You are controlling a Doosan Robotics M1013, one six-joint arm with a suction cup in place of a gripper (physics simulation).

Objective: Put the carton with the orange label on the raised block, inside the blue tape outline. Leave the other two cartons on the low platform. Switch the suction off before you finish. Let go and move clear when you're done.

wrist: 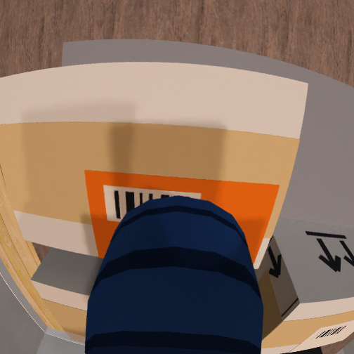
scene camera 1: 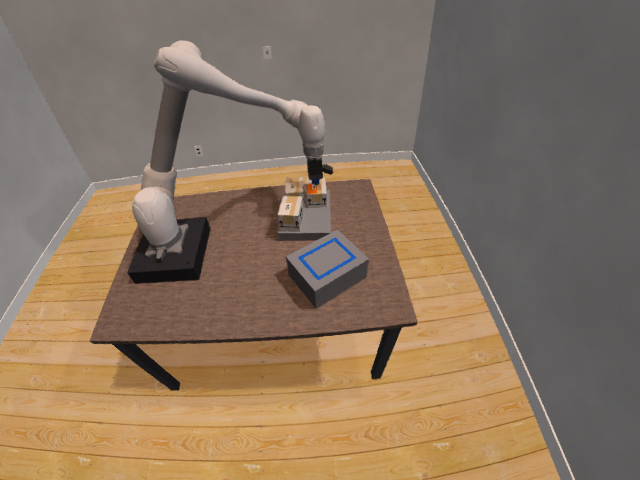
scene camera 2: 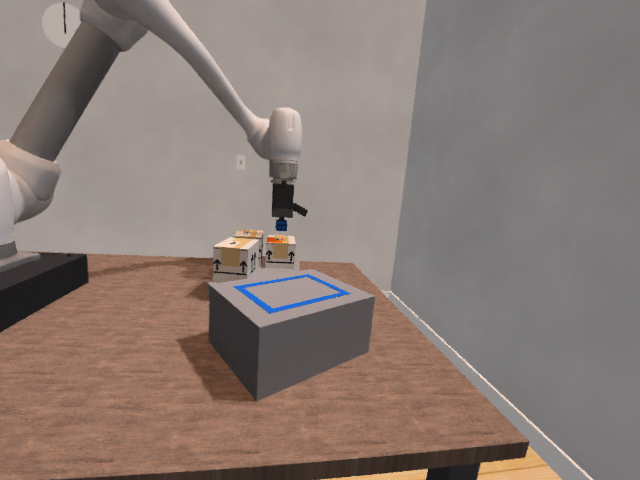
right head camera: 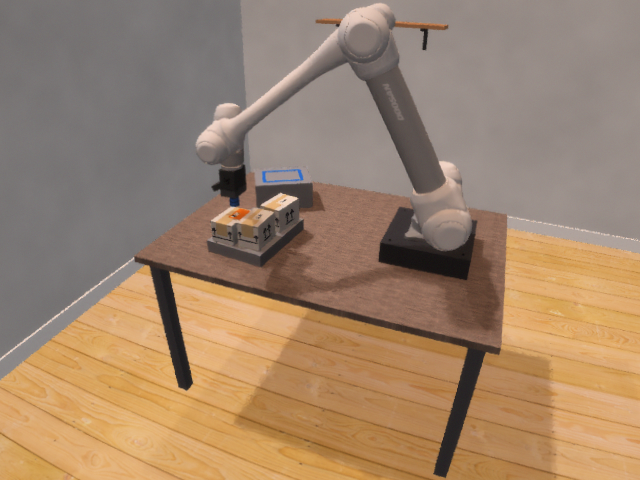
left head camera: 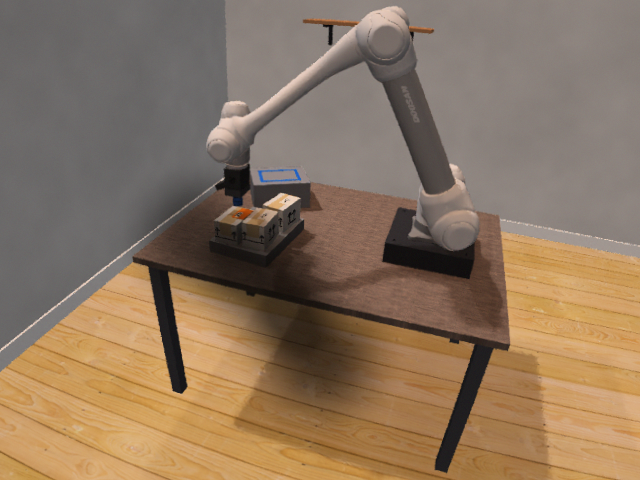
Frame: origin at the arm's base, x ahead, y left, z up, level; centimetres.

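Seen in the pictures: hand, tool point: (scene camera 1: 315, 182) (scene camera 2: 281, 230) (right head camera: 234, 204) (left head camera: 237, 204); arm's base, link origin: (scene camera 1: 167, 241).
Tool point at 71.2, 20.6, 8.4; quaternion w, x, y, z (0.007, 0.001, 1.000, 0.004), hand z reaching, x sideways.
Pixels of each thing's top centre, then the offset from my tool point to it, as dx, dy, dz. "spot": a spot on its surface instead. Level surfaces: height alone.
- carton with the orange label, top centre: (scene camera 2: 281, 238) (left head camera: 234, 215) (right head camera: 231, 215) (scene camera 1: 316, 185) +0.4, +2.4, -3.4
- low platform, top centre: (scene camera 2: 261, 268) (left head camera: 258, 229) (right head camera: 256, 229) (scene camera 1: 305, 209) -5.9, -5.1, -11.8
- raised block, top centre: (scene camera 2: 292, 290) (scene camera 1: 327, 257) (left head camera: 279, 175) (right head camera: 282, 175) -0.1, -42.9, -4.5
- blue tape outline, surface spot: (scene camera 2: 310, 302) (scene camera 1: 335, 269) spot: +2.4, -48.9, -4.6
- table, surface height: dz -16.6
The carton with the orange label (left head camera: 225, 232) (right head camera: 222, 233) (scene camera 1: 316, 199) (scene camera 2: 280, 252) (wrist: 150, 95) stands upright on the low platform (left head camera: 235, 252) (right head camera: 232, 252) (scene camera 1: 315, 221). My suction cup (left head camera: 237, 200) (right head camera: 234, 202) (scene camera 2: 281, 225) (wrist: 175, 280) hangs a little above its top, beside or over the label, with a small gap in scene camera 2. It holds nothing. Two other cartons, one (left head camera: 256, 232) (right head camera: 253, 233) close beside it and one (left head camera: 289, 212) (scene camera 1: 290, 208) (scene camera 2: 233, 259) nearer the block, stand on the platform. The raised block (left head camera: 281, 193) (scene camera 1: 341, 285) (scene camera 2: 315, 346) bears the blue tape outline (scene camera 1: 336, 267) (scene camera 2: 310, 302).
The block stands beside the platform, turned at an angle to it. The arm's black base (left head camera: 426, 260) (scene camera 1: 165, 273) is at the other end of the table (left head camera: 336, 248) (scene camera 1: 242, 299). A wooden shelf (left head camera: 336, 22) is on the wall behind the arm.
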